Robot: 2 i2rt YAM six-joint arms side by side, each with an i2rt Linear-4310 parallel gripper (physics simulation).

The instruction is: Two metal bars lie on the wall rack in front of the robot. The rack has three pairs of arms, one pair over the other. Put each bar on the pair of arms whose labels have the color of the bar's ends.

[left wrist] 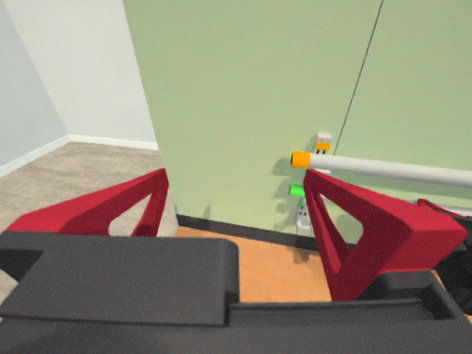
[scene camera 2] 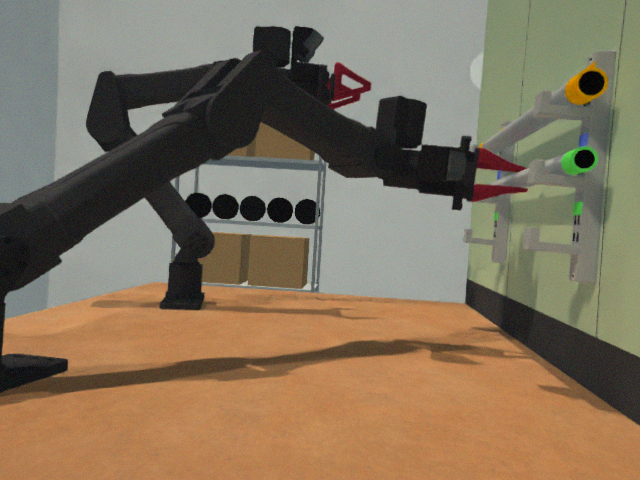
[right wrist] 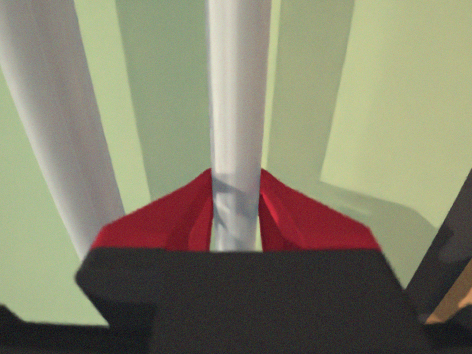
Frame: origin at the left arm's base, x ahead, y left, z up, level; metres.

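Seen in the pictures: left gripper, fingertip midpoint: (left wrist: pixel 235 176) (scene camera 2: pixel 365 91); right gripper, fingertip midpoint: (left wrist: pixel 418 204) (right wrist: pixel 235 178); left arm's base, origin of the base link: (scene camera 2: pixel 183 302).
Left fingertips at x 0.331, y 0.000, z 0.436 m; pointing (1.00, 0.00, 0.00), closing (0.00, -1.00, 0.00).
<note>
Pixels of each thing's top centre, then the offset from my left fingertips to it. Level surfaces: height alone.
- orange-ended bar, middle of its top: (right wrist: pixel 67 213) (scene camera 2: pixel 524 116) (left wrist: pixel 441 168) 0.159 m ahead, 0.360 m right, 0.098 m down
- green-ended bar, middle of its top: (right wrist: pixel 211 198) (scene camera 2: pixel 521 171) (left wrist: pixel 421 202) 0.157 m ahead, 0.368 m right, 0.178 m down
- wooden table top, its level: 0.436 m down
The orange-ended bar (scene camera 2: pixel 576 91) (left wrist: pixel 380 167) (right wrist: pixel 55 110) lies across the top pair of rack arms. The wall rack (scene camera 2: pixel 585 263) (left wrist: pixel 303 230) has a blue label above its middle arms and a green label above its bottom arms; an orange label shows at its top in the left wrist view. The green-ended bar (scene camera 2: pixel 570 163) (left wrist: pixel 296 190) (right wrist: pixel 237 100) is at the middle pair. My right gripper (scene camera 2: pixel 524 179) (right wrist: pixel 235 178) is shut on this bar between its ends. My left gripper (scene camera 2: pixel 363 90) (left wrist: pixel 235 176) is open and empty, away from the rack, left of the bars' ends in its wrist view.
The bottom rack arms (scene camera 2: pixel 550 246) carry no bar. The green wall (scene camera 2: pixel 547 46) (left wrist: pixel 240 100) stands close behind the rack. The wooden table top (scene camera 2: pixel 310 413) (left wrist: pixel 272 270) lies below. A shelf unit (scene camera 2: pixel 318 237) with boxes stands in the background. My two arms cross in the scene view.
</note>
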